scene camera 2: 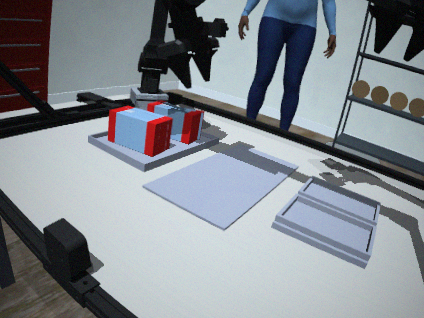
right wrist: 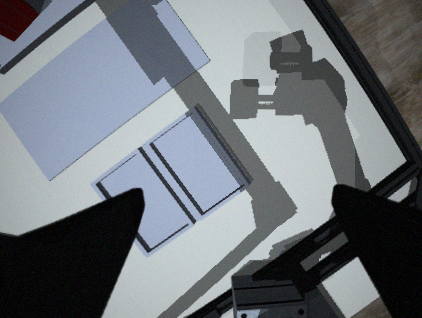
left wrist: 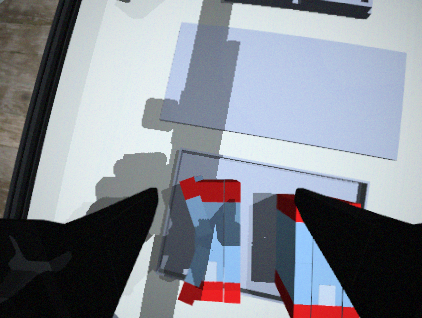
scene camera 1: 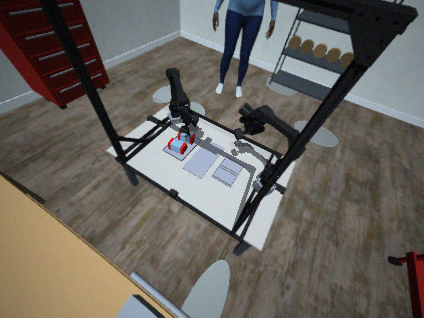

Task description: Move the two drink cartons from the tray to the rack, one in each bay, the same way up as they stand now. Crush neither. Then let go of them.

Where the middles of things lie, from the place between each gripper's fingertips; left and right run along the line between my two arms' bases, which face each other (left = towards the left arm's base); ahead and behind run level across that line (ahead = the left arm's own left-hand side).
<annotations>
Right now my left hand is 130 mm above the shallow tray [scene camera 2: 177,149], 70 mm past it and 40 mm to the right of it. From my left hand the other things lie so: flat grey mat [scene camera 2: 220,189] (160 mm to the right, 140 mm below, 20 mm behind).
My right hand is 130 mm past the flat grey mat, 190 mm to the right of it and 290 mm above it. Also, from my right hand: shallow tray 170 mm behind, 390 mm to the left, 280 mm below.
</annotations>
